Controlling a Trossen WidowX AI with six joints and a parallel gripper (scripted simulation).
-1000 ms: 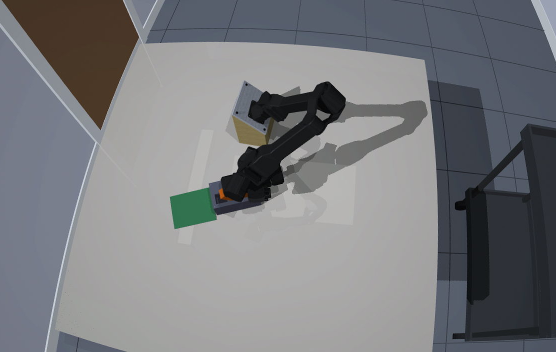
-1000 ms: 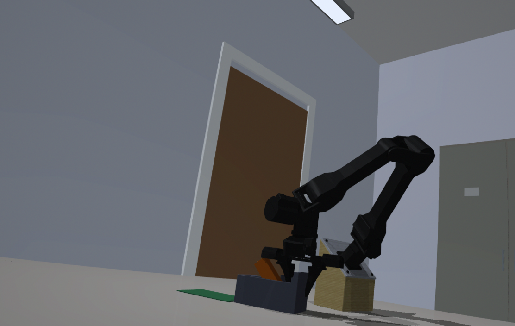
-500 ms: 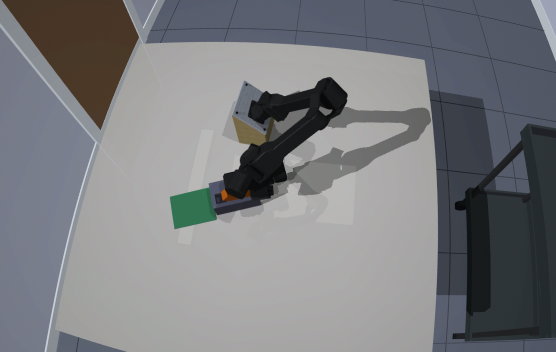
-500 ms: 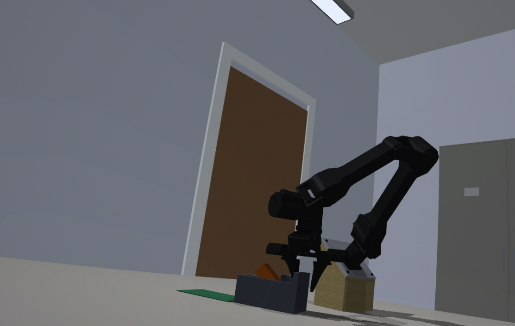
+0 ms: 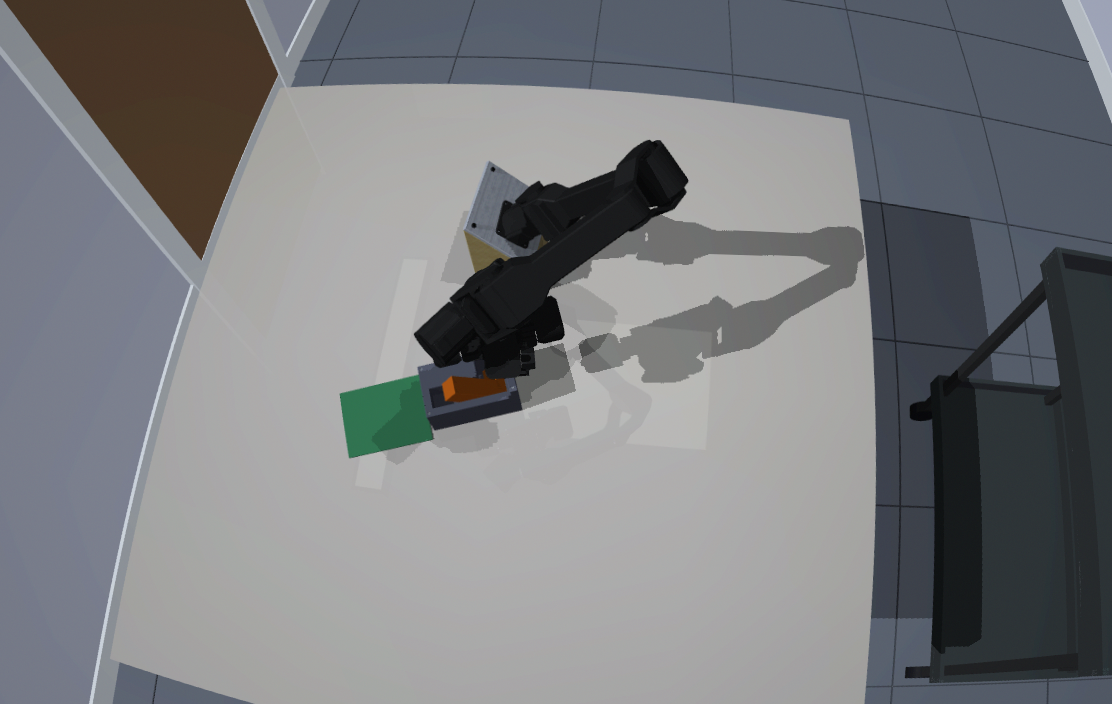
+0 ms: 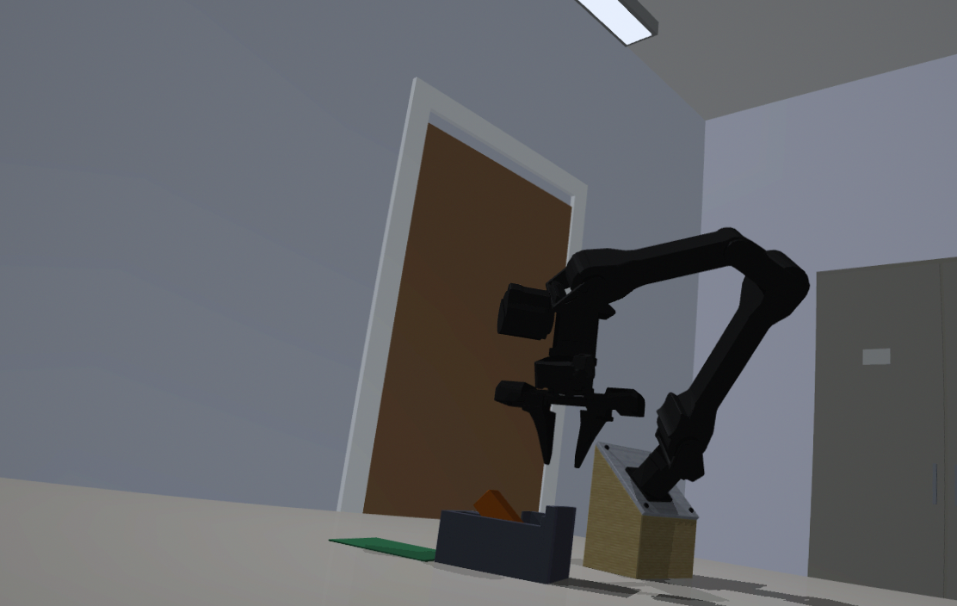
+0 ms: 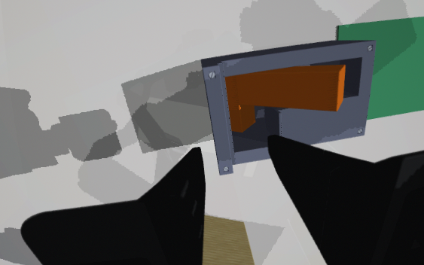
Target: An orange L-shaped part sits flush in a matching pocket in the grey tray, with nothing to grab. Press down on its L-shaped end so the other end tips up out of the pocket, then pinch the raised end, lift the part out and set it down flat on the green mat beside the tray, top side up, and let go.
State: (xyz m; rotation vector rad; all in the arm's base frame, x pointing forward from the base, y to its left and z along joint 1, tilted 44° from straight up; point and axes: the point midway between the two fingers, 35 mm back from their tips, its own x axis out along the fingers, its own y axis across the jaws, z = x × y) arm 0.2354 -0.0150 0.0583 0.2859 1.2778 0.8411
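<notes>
Right now the orange L-shaped part is 100 mm below my gripper tip, 40 mm to the right of it and 10 mm ahead of it. Round my gripper tip: green mat 200 mm to the right, 150 mm below, 80 mm ahead.
</notes>
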